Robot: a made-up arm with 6 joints.
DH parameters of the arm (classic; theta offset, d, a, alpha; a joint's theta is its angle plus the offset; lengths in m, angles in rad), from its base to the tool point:
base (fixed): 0.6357 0 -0.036 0
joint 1: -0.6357 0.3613 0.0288 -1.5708
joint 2: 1.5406 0 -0.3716 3.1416
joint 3: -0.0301 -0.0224 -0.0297 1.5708
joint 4: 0 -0.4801 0.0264 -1.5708
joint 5: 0 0.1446 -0.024 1.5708
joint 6: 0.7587 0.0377 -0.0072 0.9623
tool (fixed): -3.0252 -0.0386 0 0
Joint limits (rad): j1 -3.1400..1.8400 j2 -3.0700..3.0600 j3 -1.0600..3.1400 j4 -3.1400..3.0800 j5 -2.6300..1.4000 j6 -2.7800..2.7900
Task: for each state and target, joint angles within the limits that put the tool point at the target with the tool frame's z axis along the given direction. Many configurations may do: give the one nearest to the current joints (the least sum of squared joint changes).
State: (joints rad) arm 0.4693 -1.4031 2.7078 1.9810 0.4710 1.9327
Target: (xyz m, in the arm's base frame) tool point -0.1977 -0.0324 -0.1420 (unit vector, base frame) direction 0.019 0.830 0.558
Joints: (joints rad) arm 0.5171 -1.6877 3.1392 2.1448 -0.2478 2.6277
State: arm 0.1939 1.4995 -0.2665 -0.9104 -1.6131 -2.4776
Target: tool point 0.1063 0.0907 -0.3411 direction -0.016 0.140 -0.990
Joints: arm 0.7322 2.2468 0.6252 -1.3152 -2.2669 -2.1376
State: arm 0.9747 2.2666 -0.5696 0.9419 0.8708 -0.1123
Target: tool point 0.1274 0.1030 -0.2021 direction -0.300 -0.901 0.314
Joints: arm 1.3712 2.0917 -0.1881 0.5960 1.3018 -0.0292
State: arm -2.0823 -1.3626 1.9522 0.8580 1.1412 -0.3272
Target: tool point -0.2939 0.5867 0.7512 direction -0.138 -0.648 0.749
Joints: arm -1.2442 -0.6352 1.9049 1.1550 0.9083 -0.2662
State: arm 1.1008 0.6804 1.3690 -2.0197 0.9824 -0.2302
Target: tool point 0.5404 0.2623 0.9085 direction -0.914 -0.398 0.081
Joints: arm 0.3373 0.5353 1.3140 -1.7773 0.6401 -1.1616
